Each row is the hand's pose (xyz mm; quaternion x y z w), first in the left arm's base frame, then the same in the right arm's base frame.
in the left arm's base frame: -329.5 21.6 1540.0 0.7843 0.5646 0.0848 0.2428
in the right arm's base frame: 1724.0 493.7 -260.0 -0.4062 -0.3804 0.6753 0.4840
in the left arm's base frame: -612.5 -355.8 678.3 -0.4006 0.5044 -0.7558 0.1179
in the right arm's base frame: 1303.3 224.9 586.1 0.8115 -0.3610 -0.1277 0.4415
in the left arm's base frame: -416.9 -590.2 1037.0 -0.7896 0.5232 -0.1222 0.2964
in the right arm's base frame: 1359.1 -42.8 202.5 0.3494 -0.5136 -0.7081 0.3356
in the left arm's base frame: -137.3 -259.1 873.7 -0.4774 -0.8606 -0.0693 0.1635
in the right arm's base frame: 1098.6 330.3 116.7 -0.2714 -0.1264 0.3545 0.8858
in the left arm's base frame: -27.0 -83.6 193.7 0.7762 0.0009 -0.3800 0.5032
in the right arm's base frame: 596.8 612.1 534.1 -0.0423 0.4509 -0.8849 0.1089
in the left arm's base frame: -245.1 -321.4 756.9 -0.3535 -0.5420 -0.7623 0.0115
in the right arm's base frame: 1090.8 277.2 278.8 -0.8640 -0.1153 0.0196 0.4898
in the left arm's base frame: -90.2 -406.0 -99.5 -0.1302 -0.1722 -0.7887 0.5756
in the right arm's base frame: 398.5 332.1 810.1 -0.7520 0.5314 -0.2039 0.3324
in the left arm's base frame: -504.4 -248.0 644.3 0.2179 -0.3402 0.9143 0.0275
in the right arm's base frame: 1218.6 344.9 532.5 0.9116 -0.1673 0.1018 0.3613
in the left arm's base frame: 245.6 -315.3 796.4 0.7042 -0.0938 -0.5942 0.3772
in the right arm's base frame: 757.4 317.5 -81.3 -0.2805 0.3175 -0.8941 0.1449
